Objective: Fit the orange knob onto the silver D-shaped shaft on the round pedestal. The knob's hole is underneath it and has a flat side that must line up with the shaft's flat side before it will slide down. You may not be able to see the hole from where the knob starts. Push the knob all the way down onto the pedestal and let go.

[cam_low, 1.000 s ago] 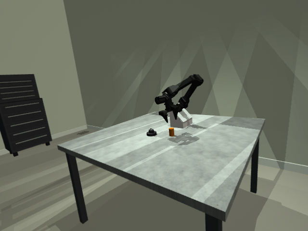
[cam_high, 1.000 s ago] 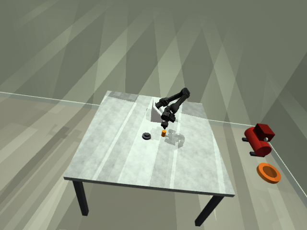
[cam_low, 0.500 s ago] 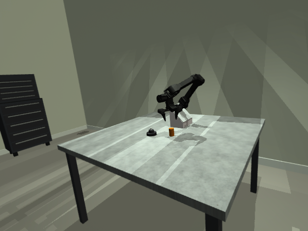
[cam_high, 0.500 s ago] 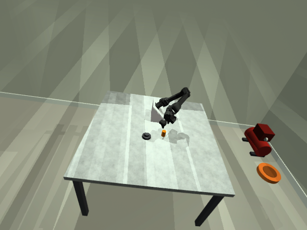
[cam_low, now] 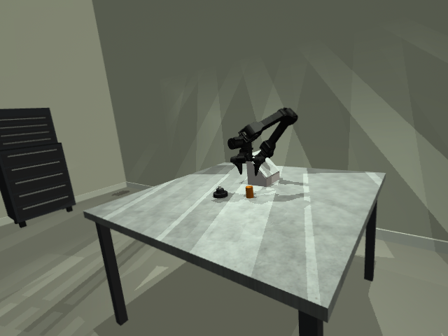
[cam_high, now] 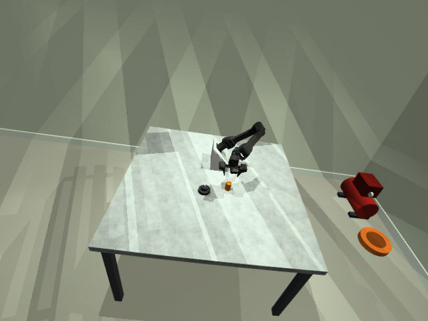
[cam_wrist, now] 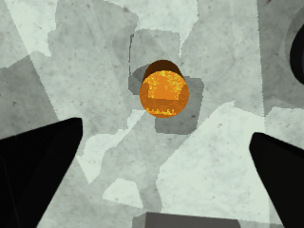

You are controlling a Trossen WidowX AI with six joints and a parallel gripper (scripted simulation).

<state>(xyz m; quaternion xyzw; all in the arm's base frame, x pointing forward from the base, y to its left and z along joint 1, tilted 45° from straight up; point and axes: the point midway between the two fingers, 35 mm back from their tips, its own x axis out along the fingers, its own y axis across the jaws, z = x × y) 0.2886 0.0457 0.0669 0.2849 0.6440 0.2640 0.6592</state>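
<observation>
My gripper tip is now 80 mm above the orange knob. Round my gripper tip: pedestal (170 mm to the right, 90 mm below, 40 mm ahead).
</observation>
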